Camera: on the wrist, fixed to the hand. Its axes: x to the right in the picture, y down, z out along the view.
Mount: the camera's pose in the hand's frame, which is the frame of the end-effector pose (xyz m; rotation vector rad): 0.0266 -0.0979 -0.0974 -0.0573 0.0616 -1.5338
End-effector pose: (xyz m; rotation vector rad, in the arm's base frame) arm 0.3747 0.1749 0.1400 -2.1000 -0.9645 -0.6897
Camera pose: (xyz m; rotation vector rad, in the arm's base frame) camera 0.2956 0.1556 0.2546 -0.9915 -2.4693 -1.4284
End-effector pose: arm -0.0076 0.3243 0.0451 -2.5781 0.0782 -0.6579
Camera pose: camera -0.0353 0.3643 0.1770 2.1578 1.9201 1.1254
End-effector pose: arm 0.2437 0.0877 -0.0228 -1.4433 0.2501 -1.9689
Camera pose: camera 0.1122 0.1229 0.0126 1.2021 0.7601 2.0987
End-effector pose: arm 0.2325 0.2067 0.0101 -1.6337 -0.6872 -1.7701
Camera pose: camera 0.0937 0.1977 0.0308 0.6924 1.6097 1.9717
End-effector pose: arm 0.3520 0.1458 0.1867 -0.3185 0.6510 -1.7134
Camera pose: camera 0.2141 0.1572 0.1614 0.8553 -0.4224 2.7957
